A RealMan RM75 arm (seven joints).
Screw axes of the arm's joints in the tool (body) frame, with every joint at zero. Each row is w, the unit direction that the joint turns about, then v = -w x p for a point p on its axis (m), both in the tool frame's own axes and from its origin. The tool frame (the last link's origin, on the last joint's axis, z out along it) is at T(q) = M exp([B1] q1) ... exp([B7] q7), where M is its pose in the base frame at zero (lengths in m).
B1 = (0, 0, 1, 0, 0, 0)
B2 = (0, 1, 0, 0.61, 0, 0)
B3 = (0, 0, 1, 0, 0, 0)
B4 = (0, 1, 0, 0.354, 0, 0)
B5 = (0, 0, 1, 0, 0, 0)
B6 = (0, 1, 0, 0.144, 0, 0)
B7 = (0, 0, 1, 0, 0, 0)
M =
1 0 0 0
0 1 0 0
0 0 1 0.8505
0 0 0 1
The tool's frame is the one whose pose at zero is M.
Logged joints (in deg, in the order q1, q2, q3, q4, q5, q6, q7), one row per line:
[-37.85, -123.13, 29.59, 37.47, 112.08, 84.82, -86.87]
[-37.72, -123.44, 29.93, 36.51, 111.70, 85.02, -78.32]
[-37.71, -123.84, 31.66, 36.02, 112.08, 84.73, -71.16]
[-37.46, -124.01, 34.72, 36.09, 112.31, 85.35, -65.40]
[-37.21, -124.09, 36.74, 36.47, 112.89, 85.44, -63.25]
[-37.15, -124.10, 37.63, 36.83, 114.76, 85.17, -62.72]
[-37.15, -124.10, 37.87, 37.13, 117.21, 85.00, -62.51]
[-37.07, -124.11, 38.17, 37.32, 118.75, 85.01, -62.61]
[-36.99, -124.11, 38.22, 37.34, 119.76, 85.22, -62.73]
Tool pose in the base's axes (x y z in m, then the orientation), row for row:
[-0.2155, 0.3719, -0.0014, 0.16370, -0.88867, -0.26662, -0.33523]
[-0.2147, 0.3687, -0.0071, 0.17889, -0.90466, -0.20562, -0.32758]
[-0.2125, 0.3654, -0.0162, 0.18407, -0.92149, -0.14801, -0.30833]
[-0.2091, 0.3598, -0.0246, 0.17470, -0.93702, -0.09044, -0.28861]
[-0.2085, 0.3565, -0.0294, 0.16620, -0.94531, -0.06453, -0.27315]
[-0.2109, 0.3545, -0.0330, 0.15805, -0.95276, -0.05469, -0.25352]
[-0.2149, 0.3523, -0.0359, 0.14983, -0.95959, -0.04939, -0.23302]
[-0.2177, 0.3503, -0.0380, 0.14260, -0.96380, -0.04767, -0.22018]
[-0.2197, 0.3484, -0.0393, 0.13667, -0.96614, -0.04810, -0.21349]
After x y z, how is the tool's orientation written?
As a quaternion, w x y z.
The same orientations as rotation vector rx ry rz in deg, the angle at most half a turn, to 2 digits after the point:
[-145.17, -43.56, -54.76]
[-146.56, -33.31, -53.07]
[-148.86, -23.91, -49.81]
[-152.15, -14.69, -46.86]
[-154.21, -10.53, -44.56]
[-156.13, -8.96, -41.54]
[-157.97, -8.13, -38.36]
[-159.31, -7.88, -36.39]
[-160.23, -7.98, -35.41]

